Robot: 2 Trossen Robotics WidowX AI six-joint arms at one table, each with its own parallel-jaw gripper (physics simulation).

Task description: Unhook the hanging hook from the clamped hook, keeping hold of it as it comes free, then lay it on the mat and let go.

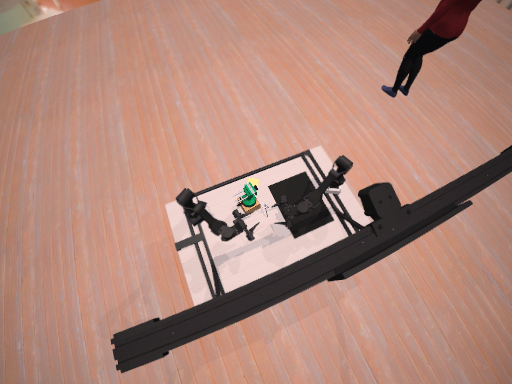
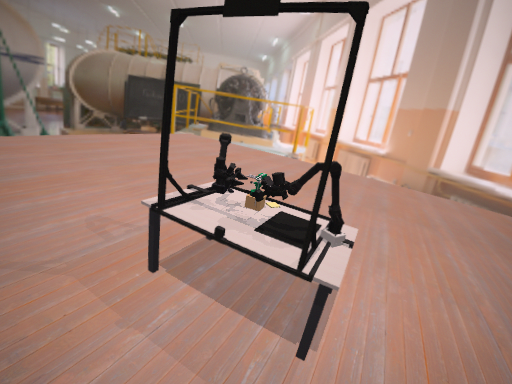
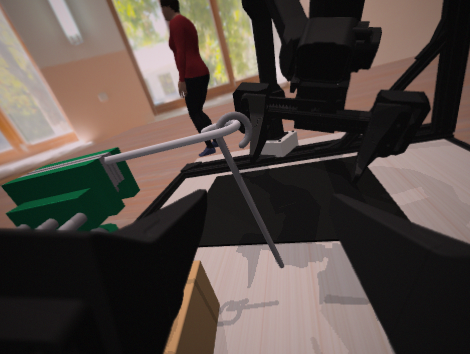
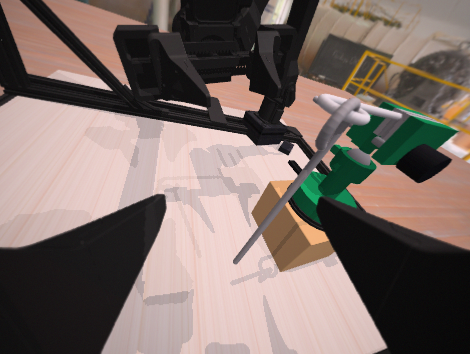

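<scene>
The clamped hook, a grey rod with a curled end, sticks out of a green vise. The hanging hook is looped through its curl, and its straight shank slants down, clear of the table. My left gripper is open and empty, on the vise's side of the hook. My right gripper is open and empty, facing it from the mat side. The black mat lies flat.
The vise stands on a wooden block. A yellow pad lies beside the block. A white box is by the right arm's base. Black frame bars run along the table edges.
</scene>
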